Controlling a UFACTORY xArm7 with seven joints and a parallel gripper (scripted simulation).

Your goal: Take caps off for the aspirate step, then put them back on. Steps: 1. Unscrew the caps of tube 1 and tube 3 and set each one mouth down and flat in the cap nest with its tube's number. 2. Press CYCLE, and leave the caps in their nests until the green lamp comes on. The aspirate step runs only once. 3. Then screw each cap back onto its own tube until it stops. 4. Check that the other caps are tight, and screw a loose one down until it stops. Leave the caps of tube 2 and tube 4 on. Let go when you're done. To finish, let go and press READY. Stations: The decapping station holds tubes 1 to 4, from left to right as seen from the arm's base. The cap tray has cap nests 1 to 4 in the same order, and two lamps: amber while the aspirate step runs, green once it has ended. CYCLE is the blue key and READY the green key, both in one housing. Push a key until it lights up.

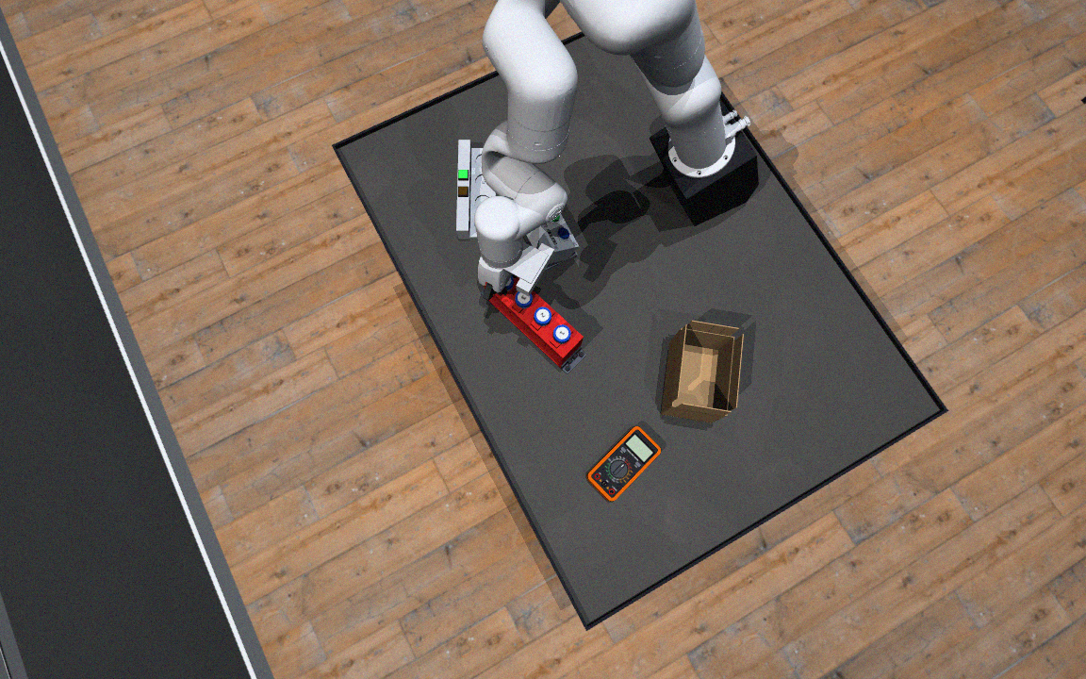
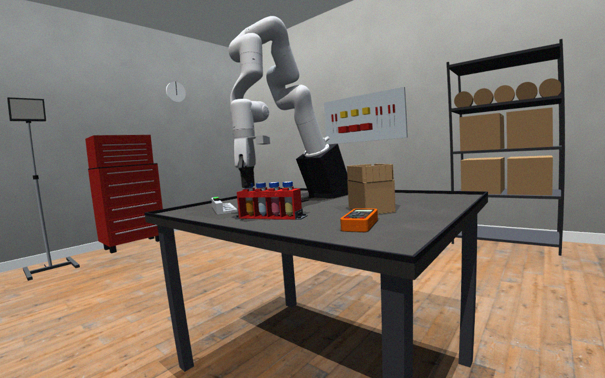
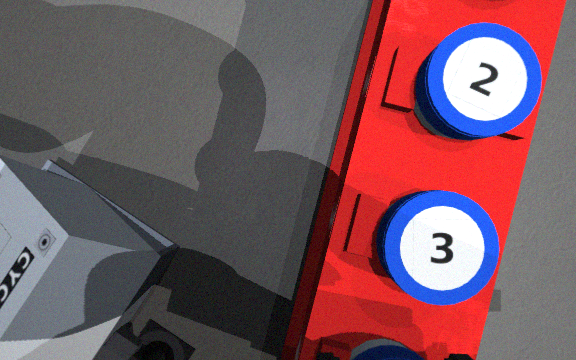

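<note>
Now: hand 16 cm past the green key, 11 cm to the left of it and 6 cm above it. Also, from my hand: blue key (16 cm behind, 7 cm to the right, 6 cm below); key housing (14 cm behind, 9 cm to the right, 8 cm below); orange multimeter (42 cm to the left, 11 cm below, 8 cm behind).
</note>
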